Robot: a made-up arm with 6 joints.
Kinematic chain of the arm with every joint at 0, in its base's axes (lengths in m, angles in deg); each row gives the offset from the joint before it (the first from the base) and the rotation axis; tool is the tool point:
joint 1: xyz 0 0 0.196 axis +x
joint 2: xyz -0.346 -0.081 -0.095 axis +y
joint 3: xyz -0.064 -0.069 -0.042 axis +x
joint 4: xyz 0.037 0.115 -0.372 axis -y
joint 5: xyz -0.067 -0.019 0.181 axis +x
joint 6: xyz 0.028 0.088 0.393 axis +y
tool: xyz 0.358 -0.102 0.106
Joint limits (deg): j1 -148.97..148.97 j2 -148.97..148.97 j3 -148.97..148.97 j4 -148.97..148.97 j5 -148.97..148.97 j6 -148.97..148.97
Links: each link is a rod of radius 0.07 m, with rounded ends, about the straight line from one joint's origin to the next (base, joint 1, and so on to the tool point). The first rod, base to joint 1, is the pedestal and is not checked.
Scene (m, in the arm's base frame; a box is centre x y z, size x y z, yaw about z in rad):
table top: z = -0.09
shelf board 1: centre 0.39 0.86 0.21 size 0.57 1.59 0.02 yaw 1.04
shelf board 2: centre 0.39 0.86 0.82 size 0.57 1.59 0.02 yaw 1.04
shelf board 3: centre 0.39 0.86 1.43 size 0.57 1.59 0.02 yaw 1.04
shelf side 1: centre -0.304 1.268 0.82 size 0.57 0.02 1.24 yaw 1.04
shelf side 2: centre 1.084 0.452 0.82 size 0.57 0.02 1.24 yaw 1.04
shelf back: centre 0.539 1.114 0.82 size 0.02 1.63 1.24 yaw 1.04
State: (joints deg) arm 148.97 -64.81 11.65 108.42 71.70 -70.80
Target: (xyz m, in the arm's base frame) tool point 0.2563 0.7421 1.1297
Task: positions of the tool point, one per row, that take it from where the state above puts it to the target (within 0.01 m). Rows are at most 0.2 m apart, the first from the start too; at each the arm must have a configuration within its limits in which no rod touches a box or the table.
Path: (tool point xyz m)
1: 0.0564 0.8902 0.5039
2: 0.0123 0.8078 0.5058
3: -0.0380 0.7162 0.5054
4: -0.0963 0.6186 0.5030
5: -0.1628 0.5180 0.4978
6: -0.1120 0.5673 0.6036
7: -0.0623 0.5861 0.7306
8: -0.0153 0.5677 0.8686
9: 0.0266 0.5087 1.0060
10: 0.0614 0.4103 1.1298
11: 0.1119 0.5136 1.1632
12: 0.1789 0.6228 1.1660
13: 0.2564 0.7421 1.1296

